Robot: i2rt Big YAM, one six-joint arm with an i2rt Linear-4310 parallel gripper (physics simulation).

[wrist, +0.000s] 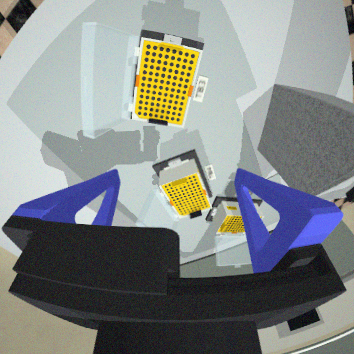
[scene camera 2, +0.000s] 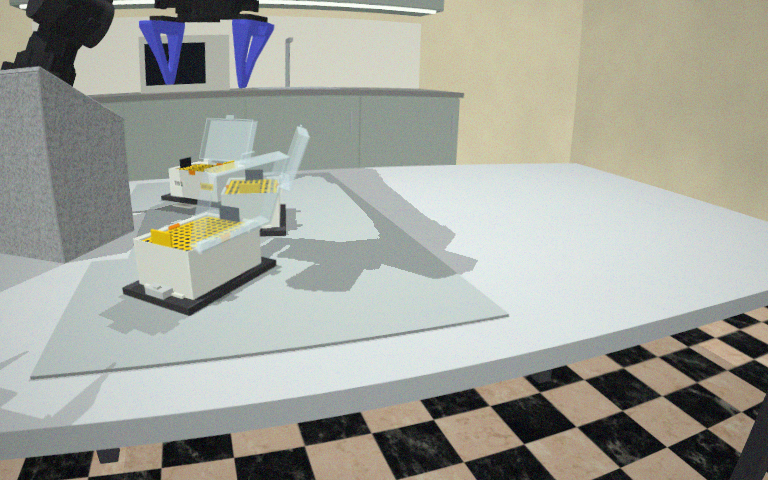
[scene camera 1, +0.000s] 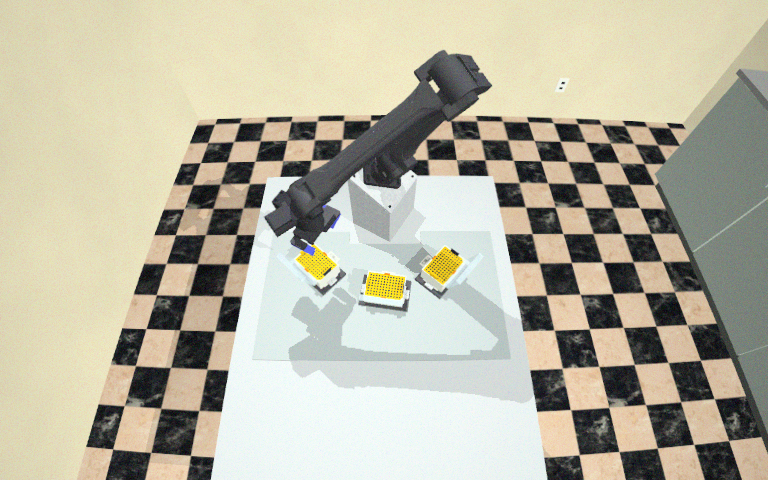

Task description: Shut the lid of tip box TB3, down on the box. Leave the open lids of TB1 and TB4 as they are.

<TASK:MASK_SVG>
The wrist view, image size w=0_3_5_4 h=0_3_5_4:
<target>my gripper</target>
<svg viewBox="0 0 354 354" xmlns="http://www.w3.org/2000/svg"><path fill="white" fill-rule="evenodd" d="M343 213L334 202L268 180L242 168L237 168L234 186L253 273L211 277L179 277L179 235L177 232L166 227L111 225L120 186L117 169L111 169L88 180L24 202L14 210L1 227L4 234L22 251L12 267L17 274L8 292L64 320L83 327L96 329L97 333L92 354L262 354L257 329L273 326L296 317L346 291L337 271L321 245L324 238L341 220ZM106 190L92 223L76 223L74 219L75 213ZM248 189L278 211L279 221L271 234L269 234L258 215Z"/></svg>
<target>yellow rack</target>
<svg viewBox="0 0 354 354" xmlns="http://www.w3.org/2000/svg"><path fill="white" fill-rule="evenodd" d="M144 40L135 113L140 118L147 118L149 123L167 125L167 122L181 124L199 52L166 42L159 43Z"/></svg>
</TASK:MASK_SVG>
